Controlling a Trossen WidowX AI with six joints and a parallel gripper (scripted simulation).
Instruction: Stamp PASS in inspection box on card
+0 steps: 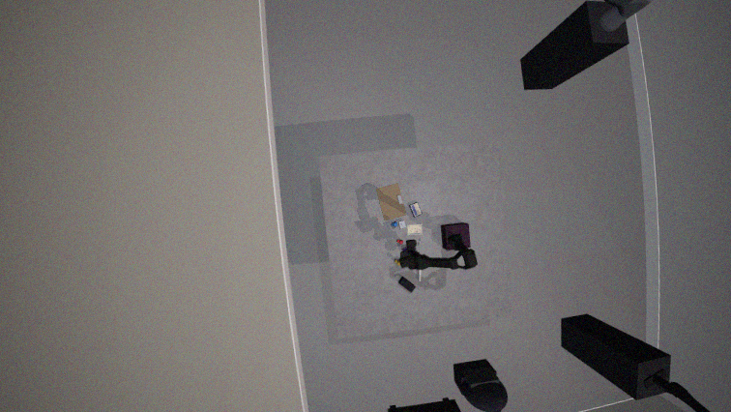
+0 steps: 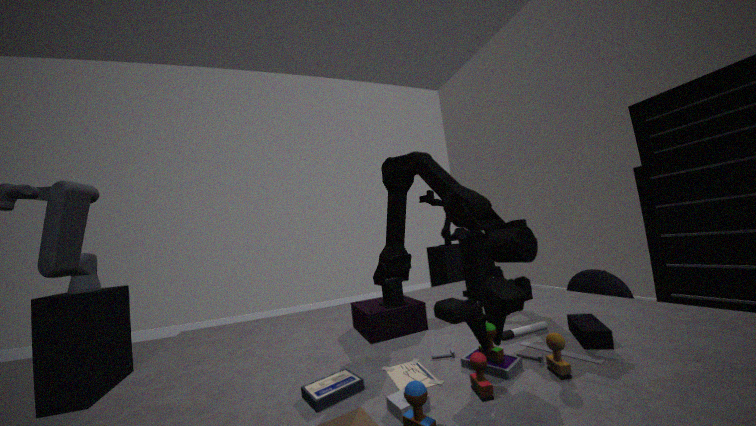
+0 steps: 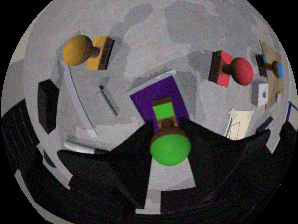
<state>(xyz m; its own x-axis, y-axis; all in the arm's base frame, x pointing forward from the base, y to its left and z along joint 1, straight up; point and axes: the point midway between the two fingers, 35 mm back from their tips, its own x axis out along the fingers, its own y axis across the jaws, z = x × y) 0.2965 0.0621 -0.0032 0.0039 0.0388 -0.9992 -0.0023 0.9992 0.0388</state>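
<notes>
Right now the purple ink pad is 30 mm below my gripper tip. From my gripper tip the other things lie so: green-knobbed stamp (right at my gripper tip); then red-knobbed stamp (50 mm ahead, 70 mm to the right, 20 mm below); then yellow-knobbed stamp (80 mm ahead, 70 mm to the left, 20 mm below).
</notes>
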